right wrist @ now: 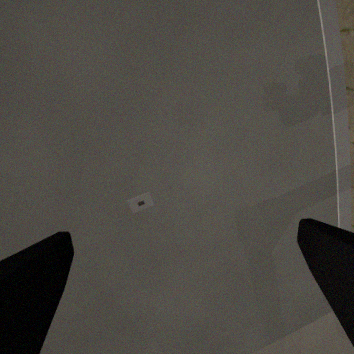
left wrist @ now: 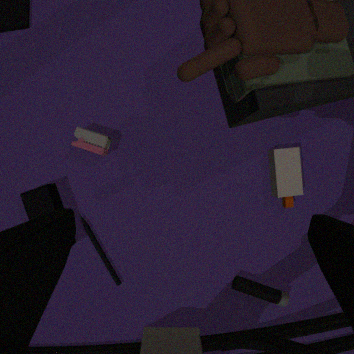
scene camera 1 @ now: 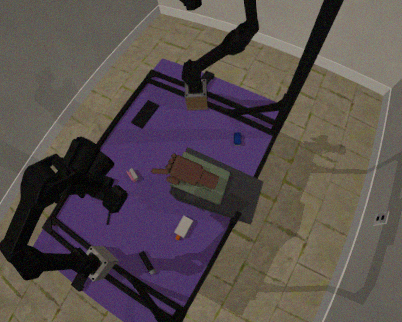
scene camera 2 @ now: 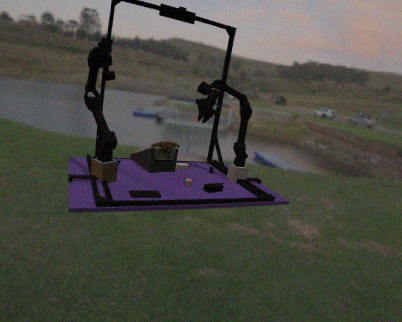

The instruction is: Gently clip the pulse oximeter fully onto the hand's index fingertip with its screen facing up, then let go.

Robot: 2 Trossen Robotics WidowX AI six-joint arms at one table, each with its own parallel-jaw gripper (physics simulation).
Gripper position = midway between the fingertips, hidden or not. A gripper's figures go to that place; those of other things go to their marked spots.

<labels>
My left gripper (left wrist: 194, 223) is 10 cm from the lens. A pulse oximeter (left wrist: 87, 138): 45 cm from the lens. A white box with orange tip (left wrist: 284, 163): 47 cm from the lens. An index finger (left wrist: 231, 47): 28 cm from the lens. The marked spots on the index finger and the white box with orange tip are 25 cm apart.
</labels>
